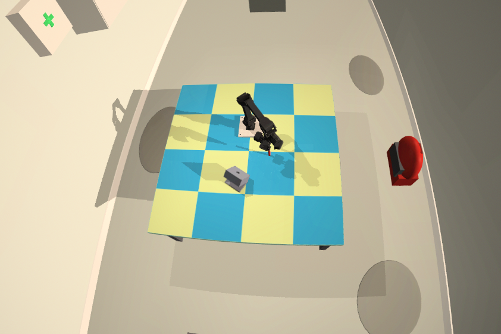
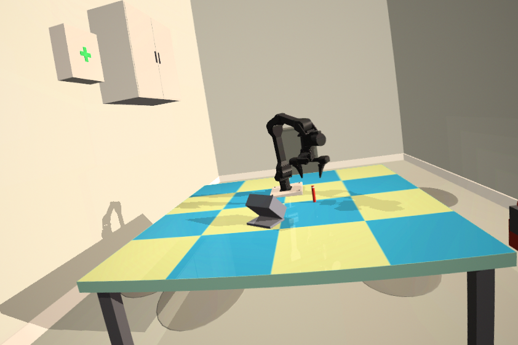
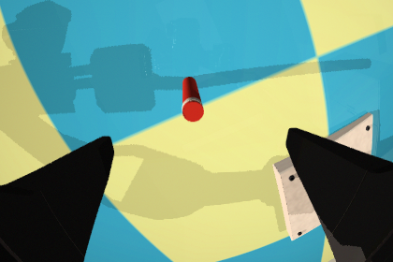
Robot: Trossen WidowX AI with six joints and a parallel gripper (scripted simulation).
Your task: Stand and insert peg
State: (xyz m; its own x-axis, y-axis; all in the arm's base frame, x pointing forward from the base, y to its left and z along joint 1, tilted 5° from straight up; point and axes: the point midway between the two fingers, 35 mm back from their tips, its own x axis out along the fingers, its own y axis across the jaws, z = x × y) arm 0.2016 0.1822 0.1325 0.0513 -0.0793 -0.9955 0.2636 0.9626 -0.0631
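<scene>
Right now the red peg is 60 mm below my gripper tip. Round my gripper tip: grey sloped panel 220 mm ahead, 180 mm to the right, 50 mm below.
</scene>
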